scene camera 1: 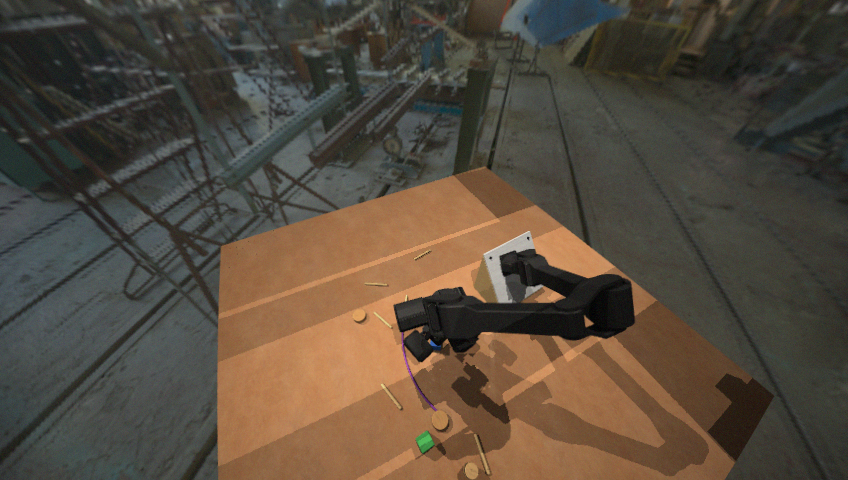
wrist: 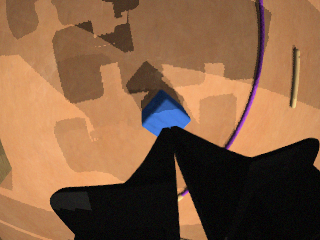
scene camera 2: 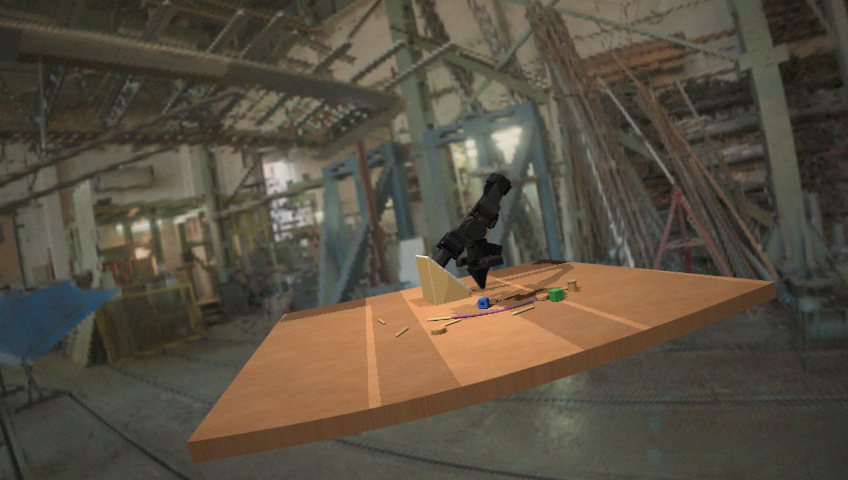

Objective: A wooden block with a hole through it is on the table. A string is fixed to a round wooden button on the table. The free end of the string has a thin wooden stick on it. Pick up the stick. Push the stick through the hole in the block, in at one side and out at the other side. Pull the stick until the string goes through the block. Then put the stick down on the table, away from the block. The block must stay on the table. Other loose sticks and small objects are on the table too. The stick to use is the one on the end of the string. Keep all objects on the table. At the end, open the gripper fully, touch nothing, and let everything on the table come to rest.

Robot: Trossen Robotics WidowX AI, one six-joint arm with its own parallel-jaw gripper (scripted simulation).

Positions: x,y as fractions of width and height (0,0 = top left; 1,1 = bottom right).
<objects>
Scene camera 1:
my gripper: 0.52,0.71
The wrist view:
my gripper: 0.53,0.56
blue block: 0.51,0.46
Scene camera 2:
my gripper: 0.57,0.60
</objects>
